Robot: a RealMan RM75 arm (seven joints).
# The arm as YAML. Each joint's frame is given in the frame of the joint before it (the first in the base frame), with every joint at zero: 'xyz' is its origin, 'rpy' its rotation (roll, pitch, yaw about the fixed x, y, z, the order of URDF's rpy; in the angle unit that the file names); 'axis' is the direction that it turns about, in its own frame. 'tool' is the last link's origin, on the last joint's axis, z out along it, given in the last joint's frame.
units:
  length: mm
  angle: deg
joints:
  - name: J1
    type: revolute
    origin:
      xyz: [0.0, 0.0, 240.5]
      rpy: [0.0, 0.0, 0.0]
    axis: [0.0, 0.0, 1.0]
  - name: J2
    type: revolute
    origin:
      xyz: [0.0, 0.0, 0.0]
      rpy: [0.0, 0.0, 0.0]
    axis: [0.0, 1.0, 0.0]
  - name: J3
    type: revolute
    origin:
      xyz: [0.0, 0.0, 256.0]
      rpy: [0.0, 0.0, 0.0]
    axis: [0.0, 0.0, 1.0]
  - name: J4
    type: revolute
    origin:
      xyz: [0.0, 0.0, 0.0]
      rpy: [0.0, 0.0, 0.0]
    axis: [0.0, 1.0, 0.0]
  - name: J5
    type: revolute
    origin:
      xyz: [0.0, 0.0, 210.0]
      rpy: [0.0, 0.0, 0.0]
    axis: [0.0, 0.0, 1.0]
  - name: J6
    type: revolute
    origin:
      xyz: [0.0, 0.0, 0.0]
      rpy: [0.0, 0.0, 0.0]
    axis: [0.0, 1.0, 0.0]
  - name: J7
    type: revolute
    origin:
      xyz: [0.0, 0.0, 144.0]
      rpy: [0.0, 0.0, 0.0]
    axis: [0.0, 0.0, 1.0]
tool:
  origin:
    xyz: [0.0, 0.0, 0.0]
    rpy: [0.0, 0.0, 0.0]
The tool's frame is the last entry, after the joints.
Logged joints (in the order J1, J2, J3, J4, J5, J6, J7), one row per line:
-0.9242 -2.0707 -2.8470 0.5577 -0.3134 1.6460 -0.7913
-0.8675 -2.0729 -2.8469 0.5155 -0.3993 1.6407 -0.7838
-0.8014 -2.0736 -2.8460 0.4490 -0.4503 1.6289 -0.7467
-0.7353 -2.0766 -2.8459 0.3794 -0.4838 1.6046 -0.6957
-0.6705 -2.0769 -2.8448 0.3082 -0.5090 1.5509 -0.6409
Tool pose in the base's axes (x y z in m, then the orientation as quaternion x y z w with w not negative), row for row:
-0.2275 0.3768 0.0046 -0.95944 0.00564 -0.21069 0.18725
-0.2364 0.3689 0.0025 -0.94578 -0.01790 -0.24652 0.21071
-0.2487 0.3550 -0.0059 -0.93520 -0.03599 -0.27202 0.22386
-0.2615 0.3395 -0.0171 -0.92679 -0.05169 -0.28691 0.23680
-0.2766 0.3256 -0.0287 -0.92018 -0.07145 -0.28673 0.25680
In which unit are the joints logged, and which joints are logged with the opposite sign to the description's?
The joints are logged in radians. Opposite sign: J3, J4.
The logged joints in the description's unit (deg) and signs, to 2 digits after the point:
-52.95 -118.64 163.12 -31.95 -17.96 94.31 -45.34
-49.70 -118.77 163.12 -29.54 -22.88 94.01 -44.91
-45.92 -118.81 163.06 -25.73 -25.80 93.33 -42.78
-42.13 -118.98 163.06 -21.74 -27.72 91.94 -39.86
-38.42 -119.00 163.00 -17.66 -29.16 88.86 -36.72

